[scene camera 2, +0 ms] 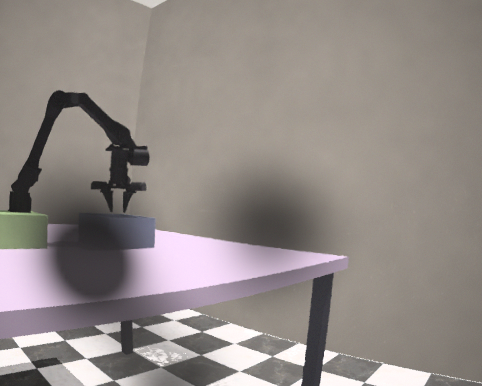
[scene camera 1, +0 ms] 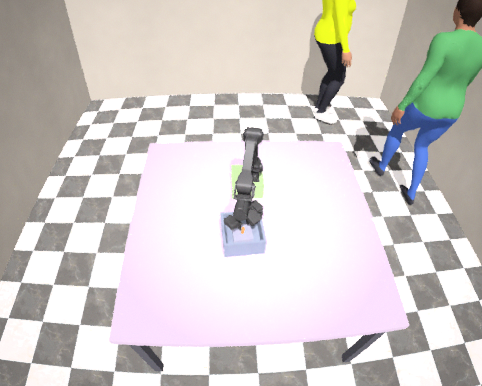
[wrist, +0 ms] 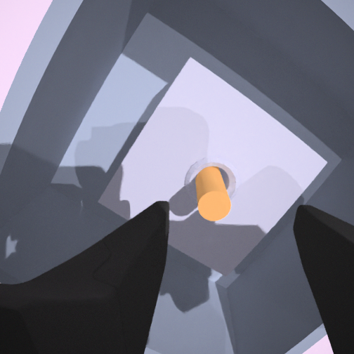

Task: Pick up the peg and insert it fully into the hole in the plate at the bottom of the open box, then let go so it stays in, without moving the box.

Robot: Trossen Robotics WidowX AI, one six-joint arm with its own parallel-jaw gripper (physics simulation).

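Pixels of known places: gripper, fingertip midpoint: [scene camera 2: 117, 212] [scene camera 1: 243, 226]; arm's base, link origin: [scene camera 2: 19, 211] [scene camera 1: 253, 177].
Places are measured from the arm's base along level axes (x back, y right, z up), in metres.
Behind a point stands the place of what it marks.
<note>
The orange peg [scene camera 1: 243, 230] @(z -0.019, x -0.337, y 0.050 m) [wrist: 214, 205] stands in the hole [wrist: 225, 176] of the pale plate [wrist: 240, 120], its upper part sticking up above the plate. A dark gap shows beside it inside the hole's rim; how deep it sits cannot be told. The plate lies at the bottom of the open blue-grey box [scene camera 1: 244, 248] @(z -0.038, x -0.426, y 0.045 m) [scene camera 2: 140, 232] @(z -0.045, x -0.376, y 0.144 m) [wrist: 300, 65]. My gripper [scene camera 1: 243, 224] @(z 0.013, x -0.339, y 0.051 m) [scene camera 2: 118, 210] @(z 0.013, x -0.339, y 0.051 m) [wrist: 233, 215] is open and empty, pointing down. In the second scene view its fingertips are just above the box's rim. In the wrist view the fingers are apart, with the peg's top showing between them. The box walls hide the peg in the second scene view.
The box stands on the pink table [scene camera 1: 310, 280] @(z -0.096, x -0.562, y -0.258 m) [scene camera 2: 225, 265] @(z -0.097, x -0.430, y 0.481 m). A green block [scene camera 1: 257, 190] @(z -0.036, x -0.059, y -0.023 m) [scene camera 2: 25, 231] @(z -0.047, x 0.005, y 0.115 m) is under the arm's base, behind the box. Two people, one in yellow [scene camera 1: 332, 25] and one in green [scene camera 1: 445, 75], stand on the floor beyond the table.
</note>
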